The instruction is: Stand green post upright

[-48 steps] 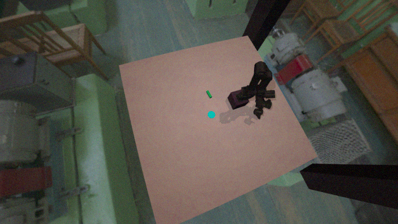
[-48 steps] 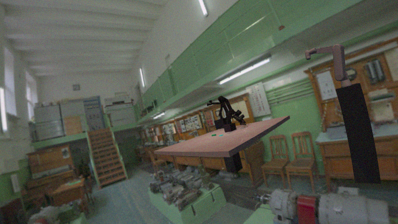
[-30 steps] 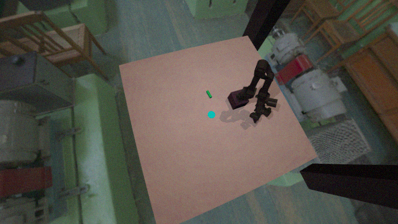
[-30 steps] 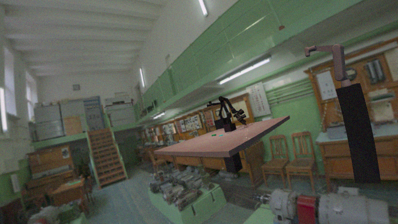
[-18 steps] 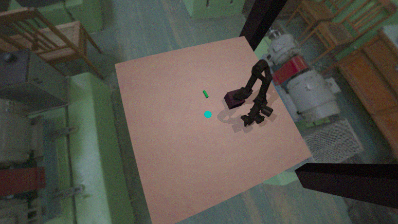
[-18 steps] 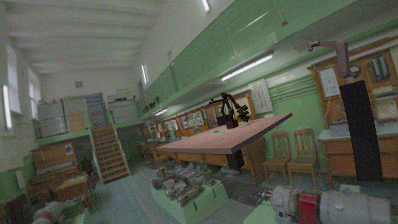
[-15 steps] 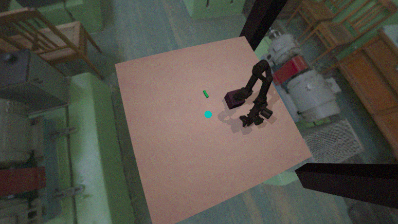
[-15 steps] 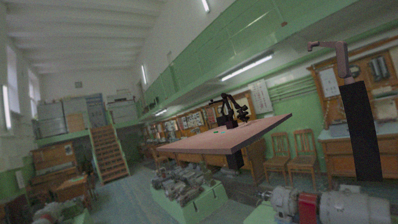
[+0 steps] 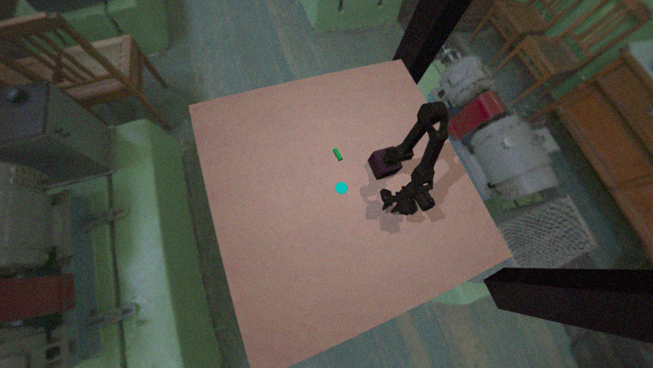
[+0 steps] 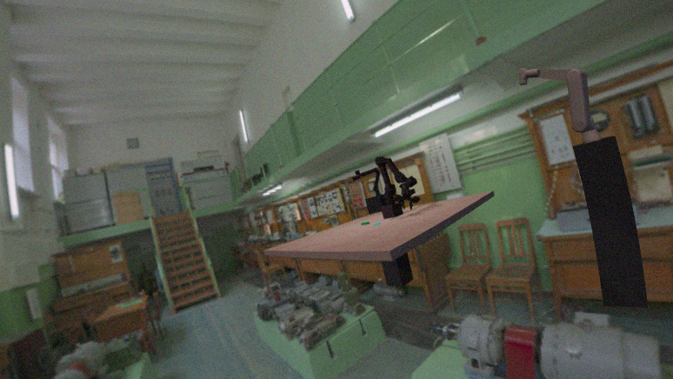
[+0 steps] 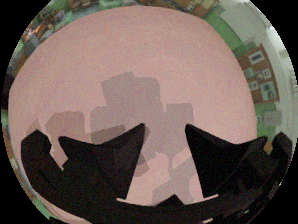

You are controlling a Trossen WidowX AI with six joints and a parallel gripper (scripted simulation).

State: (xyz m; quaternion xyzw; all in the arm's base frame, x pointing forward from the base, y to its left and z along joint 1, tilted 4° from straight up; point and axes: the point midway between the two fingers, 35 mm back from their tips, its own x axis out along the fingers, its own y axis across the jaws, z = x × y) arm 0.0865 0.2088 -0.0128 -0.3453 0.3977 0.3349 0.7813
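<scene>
The green post lies 9 cm ahead of my gripper tip, 36 cm to the right of it and 4 cm below it. The rest, counted from my gripper tip: cyan circle (14 cm ahead, 19 cm to the right, 5 cm below).
</scene>
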